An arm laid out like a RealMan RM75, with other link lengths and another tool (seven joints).
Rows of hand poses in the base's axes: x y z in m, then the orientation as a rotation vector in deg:
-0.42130 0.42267 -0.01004 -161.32 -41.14 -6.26
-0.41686 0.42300 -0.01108 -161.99 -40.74 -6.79
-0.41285 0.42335 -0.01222 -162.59 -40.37 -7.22
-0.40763 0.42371 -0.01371 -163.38 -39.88 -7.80
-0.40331 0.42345 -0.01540 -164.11 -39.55 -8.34
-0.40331 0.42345 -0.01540 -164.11 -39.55 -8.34
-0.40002 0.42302 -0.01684 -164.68 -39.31 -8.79
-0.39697 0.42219 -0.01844 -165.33 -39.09 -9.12
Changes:
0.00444 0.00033 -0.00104 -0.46 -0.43 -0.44
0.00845 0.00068 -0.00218 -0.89 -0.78 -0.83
0.01367 0.00104 -0.00367 -1.44 -1.25 -1.35
0.01799 0.00078 -0.00536 -1.99 -1.70 -1.74
0.01799 0.00078 -0.00536 -1.99 -1.70 -1.74
0.02128 0.00035 -0.00680 -2.42 -2.08 -2.04
0.02433 -0.00048 -0.00840 -2.94 -2.39 -2.33

